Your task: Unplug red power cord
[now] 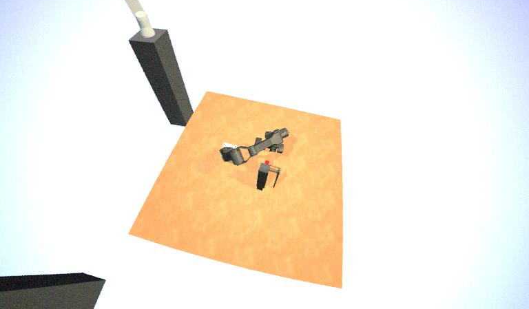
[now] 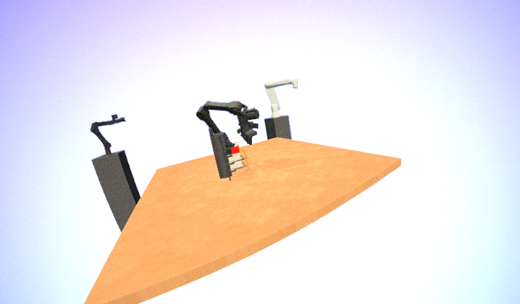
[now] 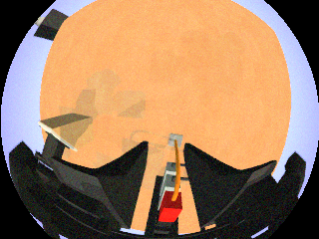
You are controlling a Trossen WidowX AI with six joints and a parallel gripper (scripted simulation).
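My gripper tip is now 13 cm to the left of the red plug and 1 cm short of it.
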